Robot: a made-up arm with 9 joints.
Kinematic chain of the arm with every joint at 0, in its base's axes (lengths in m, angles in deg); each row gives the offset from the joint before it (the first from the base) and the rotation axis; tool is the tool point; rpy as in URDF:
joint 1: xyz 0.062 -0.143 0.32 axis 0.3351 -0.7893 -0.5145
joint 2: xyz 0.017 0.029 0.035 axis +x
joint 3: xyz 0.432 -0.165 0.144 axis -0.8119 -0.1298 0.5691
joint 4: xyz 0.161 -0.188 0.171 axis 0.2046 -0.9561 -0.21
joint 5: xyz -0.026 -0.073 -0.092 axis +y
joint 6: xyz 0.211 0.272 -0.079 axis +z
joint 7: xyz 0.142 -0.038 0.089 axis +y
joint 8: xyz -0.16 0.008 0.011 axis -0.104 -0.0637 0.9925
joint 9: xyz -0.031 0 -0.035 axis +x
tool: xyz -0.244 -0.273 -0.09 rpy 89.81 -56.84 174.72
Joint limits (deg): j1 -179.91..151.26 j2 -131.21..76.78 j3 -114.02..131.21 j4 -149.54..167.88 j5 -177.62..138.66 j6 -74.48..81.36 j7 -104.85..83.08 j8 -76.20..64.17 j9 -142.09..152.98
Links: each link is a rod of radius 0.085 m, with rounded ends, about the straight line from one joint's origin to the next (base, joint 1, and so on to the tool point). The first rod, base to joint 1, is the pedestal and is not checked.
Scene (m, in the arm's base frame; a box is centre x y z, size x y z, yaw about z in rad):
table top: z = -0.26
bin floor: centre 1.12 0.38 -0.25 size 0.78 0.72 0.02 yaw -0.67
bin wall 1: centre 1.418 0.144 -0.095 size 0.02 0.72 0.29 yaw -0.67
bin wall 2: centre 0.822 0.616 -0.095 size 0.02 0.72 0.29 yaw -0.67
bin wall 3: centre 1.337 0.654 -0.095 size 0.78 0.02 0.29 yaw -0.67
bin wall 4: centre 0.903 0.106 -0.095 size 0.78 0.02 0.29 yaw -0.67
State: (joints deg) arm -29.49 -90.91 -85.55 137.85 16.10 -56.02 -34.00 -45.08 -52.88
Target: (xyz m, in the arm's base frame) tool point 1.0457 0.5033 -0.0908
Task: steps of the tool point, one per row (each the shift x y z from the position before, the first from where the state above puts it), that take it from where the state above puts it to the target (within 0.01 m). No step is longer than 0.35 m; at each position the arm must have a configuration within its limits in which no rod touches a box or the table.
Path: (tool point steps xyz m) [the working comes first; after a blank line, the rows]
Joints at the target: -67.52 -68.31 -71.23 112.24 30.46 -57.32 -61.31 -45.33 -35.64
Straight joint move there: clear.

1: 0.1561 0.0172 -0.1768
2: 0.0993 -0.0035 -0.2827
3: -0.0073 -0.0445 -0.3457

